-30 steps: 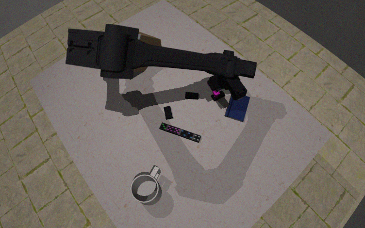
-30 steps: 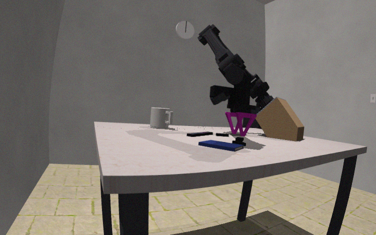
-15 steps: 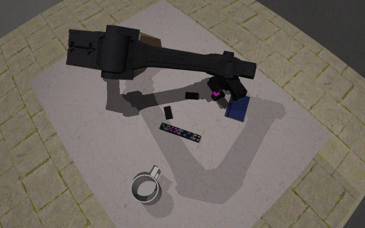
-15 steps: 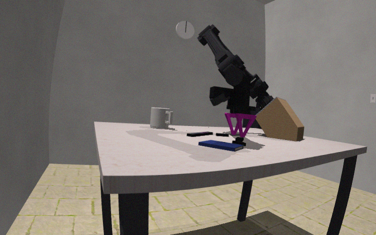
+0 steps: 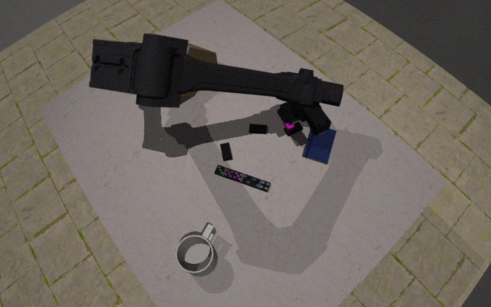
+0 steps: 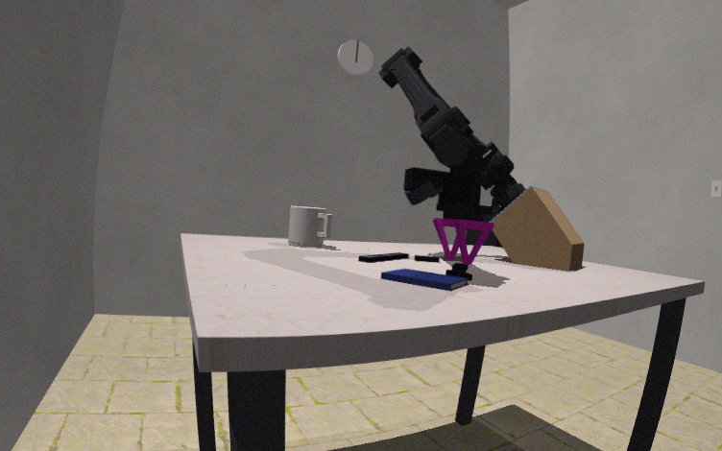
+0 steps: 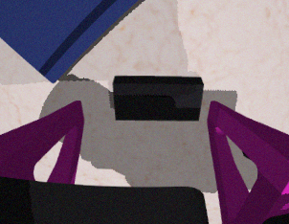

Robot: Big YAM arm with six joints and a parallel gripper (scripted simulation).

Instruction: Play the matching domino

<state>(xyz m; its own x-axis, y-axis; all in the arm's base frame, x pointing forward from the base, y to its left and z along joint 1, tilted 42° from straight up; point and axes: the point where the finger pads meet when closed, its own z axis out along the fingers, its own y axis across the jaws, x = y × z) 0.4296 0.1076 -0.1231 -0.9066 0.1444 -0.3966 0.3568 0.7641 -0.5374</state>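
My gripper is now 3 cm above the domino and 1 cm past it. Round my hand: blue book: 8 cm ahead, 3 cm below, 1 cm to the left; then mug: 47 cm to the right, 5 cm ahead, 1 cm above.
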